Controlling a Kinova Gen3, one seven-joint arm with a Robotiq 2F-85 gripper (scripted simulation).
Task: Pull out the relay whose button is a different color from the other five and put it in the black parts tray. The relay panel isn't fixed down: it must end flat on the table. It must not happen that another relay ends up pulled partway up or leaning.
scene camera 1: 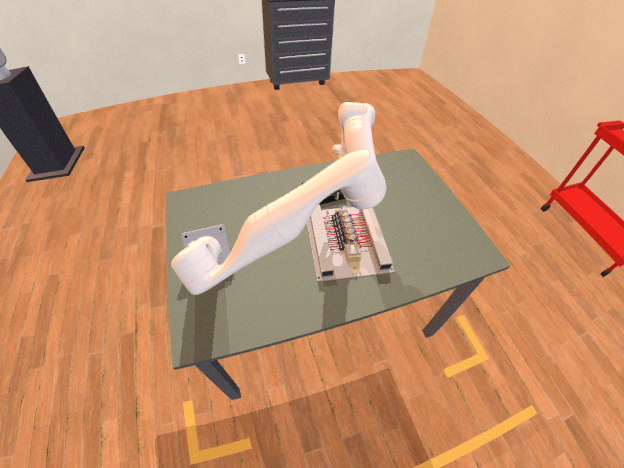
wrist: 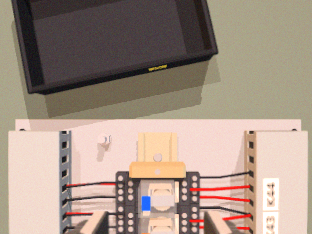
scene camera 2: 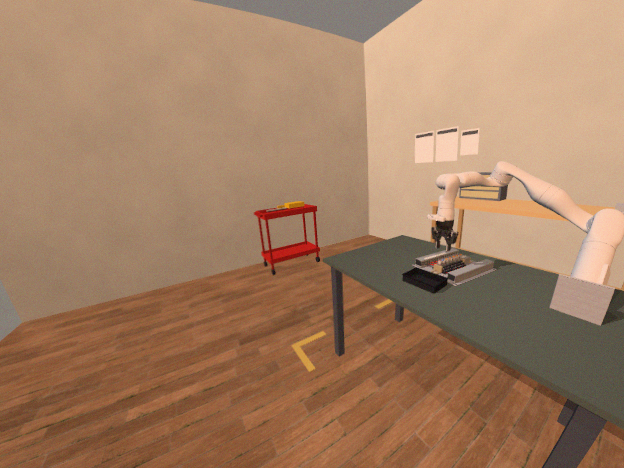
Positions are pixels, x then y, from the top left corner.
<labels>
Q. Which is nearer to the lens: the relay panel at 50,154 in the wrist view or the black parts tray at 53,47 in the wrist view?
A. The relay panel.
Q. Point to a relay panel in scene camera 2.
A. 462,273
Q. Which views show the relay panel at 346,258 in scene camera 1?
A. Scene camera 1, the wrist view and scene camera 2: all of them.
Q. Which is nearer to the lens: the relay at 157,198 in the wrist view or the black parts tray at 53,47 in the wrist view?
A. The relay.
</labels>
